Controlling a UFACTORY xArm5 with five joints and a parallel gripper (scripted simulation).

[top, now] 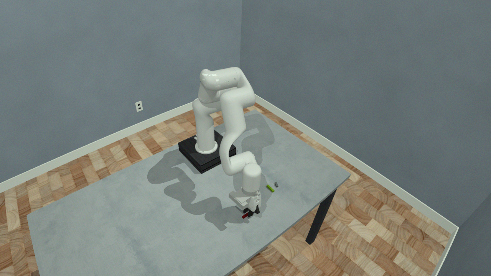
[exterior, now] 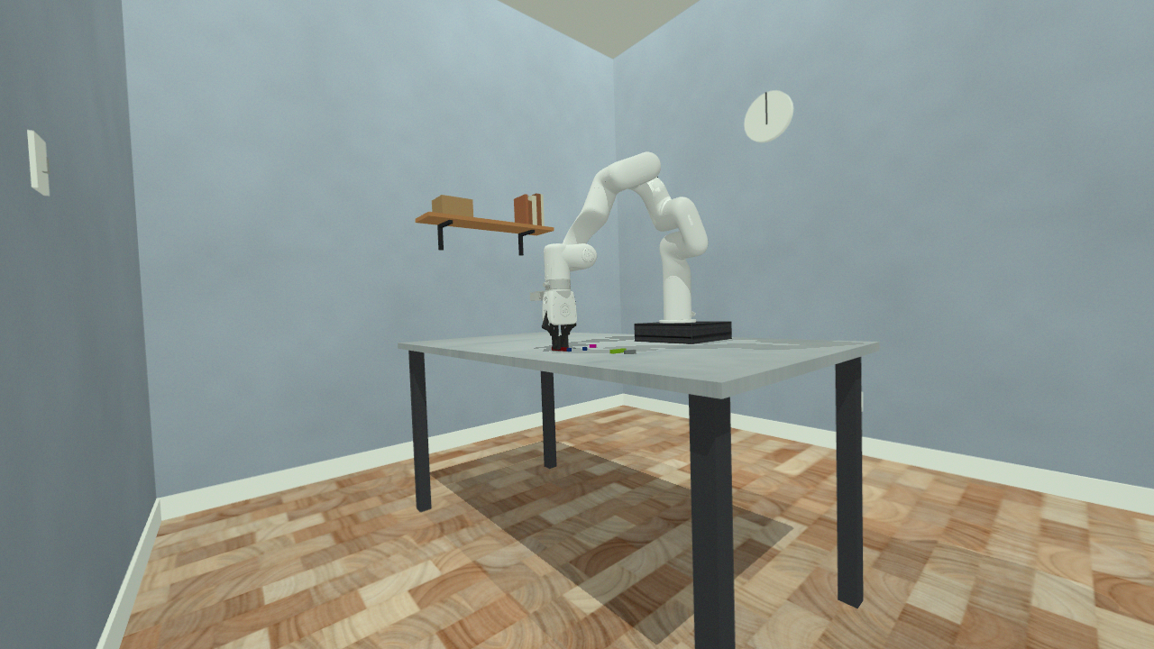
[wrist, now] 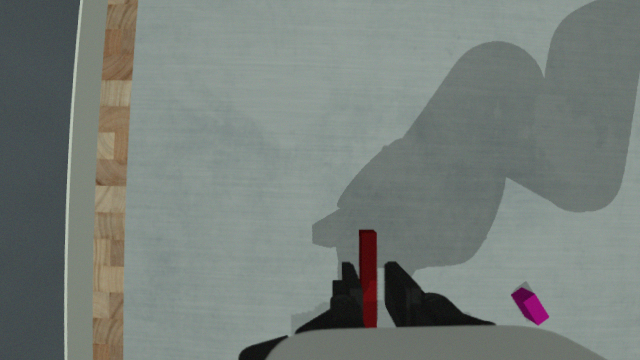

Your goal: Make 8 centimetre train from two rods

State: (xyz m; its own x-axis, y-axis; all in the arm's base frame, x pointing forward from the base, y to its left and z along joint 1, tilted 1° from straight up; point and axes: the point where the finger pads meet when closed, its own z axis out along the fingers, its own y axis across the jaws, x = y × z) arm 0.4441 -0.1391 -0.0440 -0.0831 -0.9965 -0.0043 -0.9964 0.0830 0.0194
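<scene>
Now: hand 2 cm above the red rod. The rest, counted from my hand: lime rod (2 cm behind, 19 cm to the left, 2 cm below); then magenta rod (11 cm behind, 3 cm to the left, 2 cm below); then grey rod (2 cm behind, 24 cm to the left, 2 cm below).
</scene>
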